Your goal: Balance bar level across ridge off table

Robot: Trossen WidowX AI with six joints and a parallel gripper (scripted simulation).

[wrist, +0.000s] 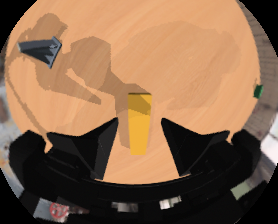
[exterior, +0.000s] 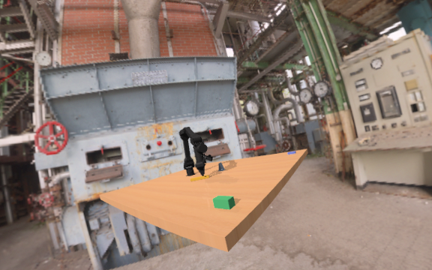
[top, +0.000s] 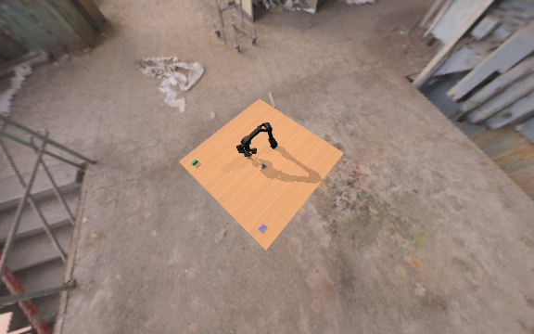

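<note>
The yellow bar is 2 cm to the right of my gripper tip, 2 cm below it and 2 cm behind it. Round my gripper tip: small blue block: 62 cm to the left, 46 cm ahead, 2 cm below; then green block: 46 cm ahead, 38 cm to the right, 1 cm below.
</note>
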